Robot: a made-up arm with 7 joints. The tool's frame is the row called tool. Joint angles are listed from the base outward. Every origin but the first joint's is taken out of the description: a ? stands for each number. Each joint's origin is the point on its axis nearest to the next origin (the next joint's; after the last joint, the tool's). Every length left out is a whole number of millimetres.
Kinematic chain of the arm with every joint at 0, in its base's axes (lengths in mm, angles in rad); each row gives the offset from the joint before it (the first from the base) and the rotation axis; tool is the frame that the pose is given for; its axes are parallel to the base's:
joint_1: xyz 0 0 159 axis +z
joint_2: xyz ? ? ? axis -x
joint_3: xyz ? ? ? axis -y
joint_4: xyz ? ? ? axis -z
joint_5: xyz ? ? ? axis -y
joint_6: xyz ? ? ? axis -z
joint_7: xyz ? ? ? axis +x
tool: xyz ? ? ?
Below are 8 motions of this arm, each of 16 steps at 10 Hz.
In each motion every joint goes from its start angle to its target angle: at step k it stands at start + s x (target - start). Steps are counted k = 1, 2, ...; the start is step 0. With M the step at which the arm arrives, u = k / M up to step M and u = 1 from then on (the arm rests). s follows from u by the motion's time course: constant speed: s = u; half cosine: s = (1 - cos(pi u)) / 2; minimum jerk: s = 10 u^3 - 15 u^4 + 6 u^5.
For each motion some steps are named. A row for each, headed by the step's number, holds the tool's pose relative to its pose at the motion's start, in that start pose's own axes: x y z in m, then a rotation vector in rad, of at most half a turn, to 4 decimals.
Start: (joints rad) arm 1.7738 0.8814 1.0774 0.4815 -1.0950 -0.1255 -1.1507
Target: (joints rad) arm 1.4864 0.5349 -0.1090 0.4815 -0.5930 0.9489 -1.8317
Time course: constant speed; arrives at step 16
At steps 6, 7, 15, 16:
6: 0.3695 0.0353 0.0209 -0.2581 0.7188 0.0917
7: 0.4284 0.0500 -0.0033 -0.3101 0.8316 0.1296
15: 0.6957 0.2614 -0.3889 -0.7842 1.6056 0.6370
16: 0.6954 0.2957 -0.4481 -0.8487 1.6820 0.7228

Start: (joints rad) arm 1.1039 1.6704 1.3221 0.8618 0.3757 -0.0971 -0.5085
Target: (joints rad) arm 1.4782 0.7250 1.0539 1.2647 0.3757 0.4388 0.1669
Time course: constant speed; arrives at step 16
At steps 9, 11, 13, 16:
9: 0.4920 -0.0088 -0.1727 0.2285 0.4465 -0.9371
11: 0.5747 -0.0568 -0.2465 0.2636 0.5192 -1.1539
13: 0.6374 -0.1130 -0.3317 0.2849 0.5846 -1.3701
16: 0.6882 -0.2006 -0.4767 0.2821 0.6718 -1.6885

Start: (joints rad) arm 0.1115 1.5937 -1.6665 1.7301 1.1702 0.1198 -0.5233
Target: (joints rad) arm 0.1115 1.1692 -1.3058 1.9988 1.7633 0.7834 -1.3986
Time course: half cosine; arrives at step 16
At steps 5, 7, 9, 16:
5: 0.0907 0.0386 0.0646 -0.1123 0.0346 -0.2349
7: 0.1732 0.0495 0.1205 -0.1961 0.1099 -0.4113
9: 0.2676 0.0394 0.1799 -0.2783 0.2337 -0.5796
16: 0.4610 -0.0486 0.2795 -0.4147 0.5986 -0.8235

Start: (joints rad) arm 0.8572 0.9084 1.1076 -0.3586 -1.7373 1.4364 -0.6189
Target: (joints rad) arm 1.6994 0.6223 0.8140 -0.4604 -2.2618 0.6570 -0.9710
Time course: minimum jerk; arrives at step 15
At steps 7, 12, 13, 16:
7: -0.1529 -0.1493 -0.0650 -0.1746 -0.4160 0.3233
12: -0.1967 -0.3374 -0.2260 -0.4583 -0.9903 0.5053
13: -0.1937 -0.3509 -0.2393 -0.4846 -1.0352 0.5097
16: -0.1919 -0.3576 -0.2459 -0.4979 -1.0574 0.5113

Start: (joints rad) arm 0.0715 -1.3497 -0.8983 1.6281 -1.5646 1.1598 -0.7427
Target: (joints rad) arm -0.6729 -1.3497 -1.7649 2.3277 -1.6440 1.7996 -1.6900
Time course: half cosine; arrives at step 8
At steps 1, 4, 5, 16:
1: 0.0245 -0.0017 0.0217 -0.0312 0.0432 -0.0005
4: 0.3718 0.0238 0.2201 -0.4564 0.5567 0.1128
5: 0.5246 0.0606 0.2608 -0.6457 0.7541 0.2228
16: 0.7505 0.1473 0.2747 -0.9465 1.0397 0.4754

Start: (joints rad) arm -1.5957 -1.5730 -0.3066 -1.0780 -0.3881 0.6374 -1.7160
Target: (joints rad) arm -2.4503 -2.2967 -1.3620 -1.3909 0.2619 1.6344 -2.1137
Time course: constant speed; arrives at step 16
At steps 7, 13, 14, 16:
7: -0.1407 -0.0631 0.0093 0.2305 0.0980 -0.2164
13: -0.2645 -0.0812 -0.0503 0.3424 0.0274 -0.2114
14: -0.2781 -0.0809 -0.0612 0.3422 0.0050 -0.1930
16: -0.2960 -0.0790 -0.0786 0.3201 -0.0440 -0.1430

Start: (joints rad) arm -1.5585 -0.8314 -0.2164 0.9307 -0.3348 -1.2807 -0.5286
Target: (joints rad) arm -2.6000 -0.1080 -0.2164 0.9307 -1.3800 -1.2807 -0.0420
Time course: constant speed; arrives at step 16
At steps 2, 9, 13, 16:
2: -0.0391 0.0169 0.0194 0.1014 -0.0143 -0.1077
9: -0.1650 0.1032 0.0559 0.5170 -0.1825 -0.4891
13: -0.2262 0.1649 0.0555 0.7855 -0.3752 -0.6852
16: -0.2663 0.2151 0.0454 0.9926 -0.5707 -0.8072

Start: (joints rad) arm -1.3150 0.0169 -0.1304 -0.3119 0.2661 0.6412 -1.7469
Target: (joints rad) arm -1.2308 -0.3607 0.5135 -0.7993 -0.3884 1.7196 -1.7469
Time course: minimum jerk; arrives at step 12
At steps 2, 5, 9, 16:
2: 0.0062 -0.0075 0.0028 0.0098 0.0174 0.0075
5: 0.0647 -0.0494 0.0221 0.0652 0.1744 0.0596
9: 0.2117 -0.0327 0.0409 0.0833 0.5295 0.0618
16: 0.2500 -0.0220 0.0394 0.0844 0.6144 0.0492

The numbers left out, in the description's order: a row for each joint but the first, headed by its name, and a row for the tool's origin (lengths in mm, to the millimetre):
joint_2: 154 -268 0
joint_3: 0 -140 81
joint_4: 100 0 35
joint_5: -24 125 0
joint_6: 92 0 -8
joint_7: -302 397 0
tool: 0 -62 22

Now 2 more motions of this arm.
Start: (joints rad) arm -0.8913 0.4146 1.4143 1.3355 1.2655 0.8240 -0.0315
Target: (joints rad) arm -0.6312 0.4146 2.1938 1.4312 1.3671 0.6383 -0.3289
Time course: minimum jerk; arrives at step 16
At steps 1, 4, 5, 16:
1: 0.0008 0.0005 0.0004 -0.0002 0.0003 -0.0016
4: 0.0387 0.0224 0.0188 -0.0107 0.0137 -0.0728
5: 0.0690 0.0365 0.0315 -0.0202 0.0243 -0.1268
16: 0.4372 0.0449 0.0922 -0.2039 0.1717 -0.7139

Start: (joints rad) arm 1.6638 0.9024 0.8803 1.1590 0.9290 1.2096 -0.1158
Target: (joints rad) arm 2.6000 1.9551 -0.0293 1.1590 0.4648 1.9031 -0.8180
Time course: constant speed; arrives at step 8
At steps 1, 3, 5, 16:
1: -0.0738 -0.0172 0.0543 -0.0854 0.0896 0.0411
3: -0.1893 -0.0528 0.1726 -0.2183 0.1888 0.1114
5: -0.2572 -0.0749 0.2890 -0.3027 0.2106 0.1145
16: -0.2502 -0.0491 0.4493 -0.3735 0.2265 -0.0895

